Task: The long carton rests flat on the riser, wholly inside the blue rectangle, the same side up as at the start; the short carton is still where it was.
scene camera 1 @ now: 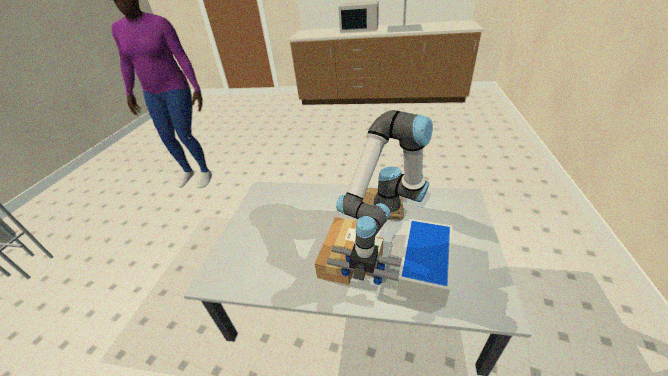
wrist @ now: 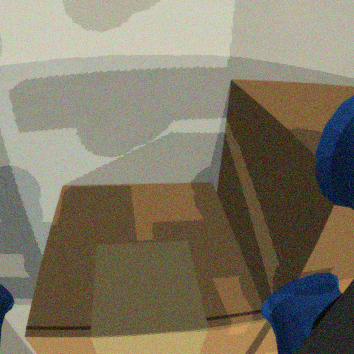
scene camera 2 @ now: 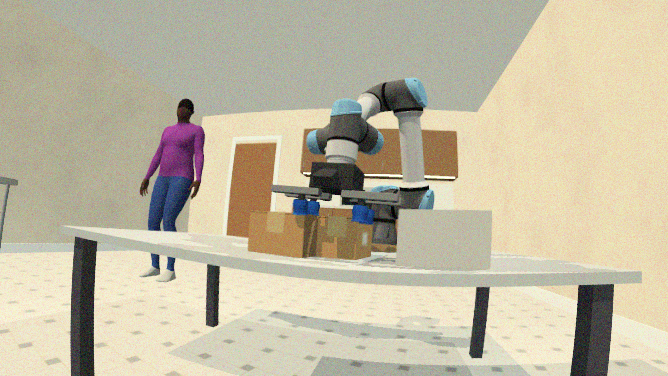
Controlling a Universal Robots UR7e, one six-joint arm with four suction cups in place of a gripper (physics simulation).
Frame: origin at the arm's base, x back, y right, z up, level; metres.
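Seen in the pictures: hand, its tool point: [wrist: 125,237] [scene camera 2: 333,219]; arm's base, origin of its link: [scene camera 1: 386,203] [scene camera 2: 379,243].
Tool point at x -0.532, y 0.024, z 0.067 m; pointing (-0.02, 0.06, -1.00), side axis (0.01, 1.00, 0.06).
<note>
Pixels of each thing's top centre, then the offset from my tool point to it.
- long carton, centre of its top: [wrist: 338,347] [scene camera 2: 302,216] [scene camera 1: 340,241] dx +0.132, dy +0.136, dz +0.011 m
- short carton, centre of its top: [scene camera 2: 347,218] dx +0.123, dy +0.000, dz +0.011 m
- grey riser, centre of its top: [scene camera 2: 443,215] [scene camera 1: 427,249] dx +0.153, dy -0.257, dz +0.027 m
- blue rectangle, centre of its top: [scene camera 1: 427,249] dx +0.153, dy -0.257, dz +0.027 m
The long carton [scene camera 1: 328,250] [scene camera 2: 275,237] [wrist: 270,200] lies flat on the table, left of the short carton in both scene views. The short carton [scene camera 2: 330,247] [wrist: 150,280] stands close beside it, looks lower, and is mostly hidden behind my gripper in scene camera 1. My gripper [scene camera 1: 362,269] [scene camera 2: 336,212] is low over both. Its left cups press on the long carton's top near the front edge; its right cups hang at the short carton's outer side. The grey riser [scene camera 1: 425,292] [scene camera 2: 444,240] stands to the right, with the blue rectangle [scene camera 1: 427,250] on top.
The table [scene camera 1: 240,285] [scene camera 2: 200,255] carries the cartons, the riser and the arm's base. The riser is close to my gripper's right bars. A person [scene camera 1: 155,60] [scene camera 2: 182,150] stands on the floor beyond the table at the left. A kitchen counter [scene camera 1: 385,65] is at the back.
</note>
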